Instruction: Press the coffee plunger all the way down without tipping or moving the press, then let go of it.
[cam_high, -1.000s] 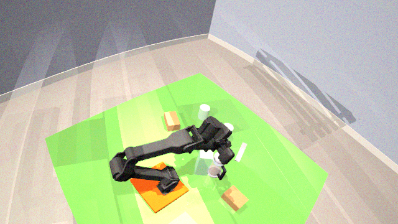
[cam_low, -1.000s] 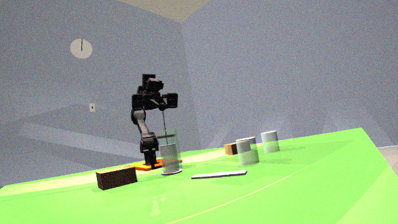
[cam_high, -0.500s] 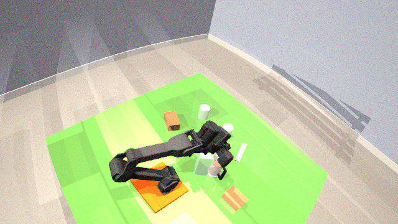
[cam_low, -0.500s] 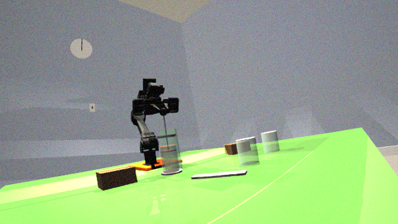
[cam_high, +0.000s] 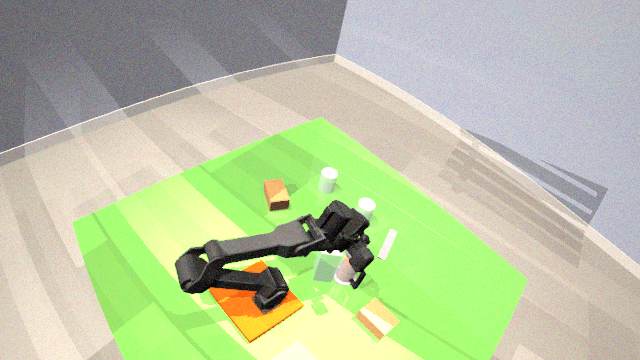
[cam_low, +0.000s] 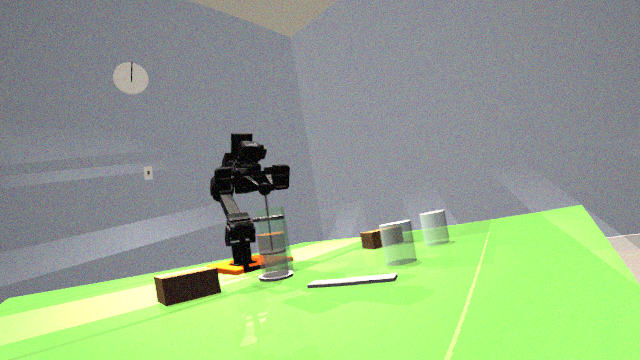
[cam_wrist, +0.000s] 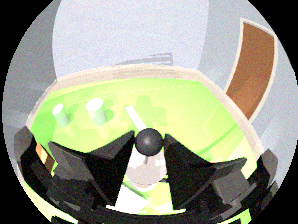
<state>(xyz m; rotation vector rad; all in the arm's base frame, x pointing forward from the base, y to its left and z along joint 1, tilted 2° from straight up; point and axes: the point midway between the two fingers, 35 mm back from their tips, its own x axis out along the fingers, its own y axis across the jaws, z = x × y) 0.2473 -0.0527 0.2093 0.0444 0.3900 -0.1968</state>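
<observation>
The coffee press is 10 cm below my gripper tip, 2 cm behind it and 1 cm to the right of it. From my gripper tip the other things lie so: flat strip: 20 cm below, 20 cm ahead, 1 cm to the left.
</observation>
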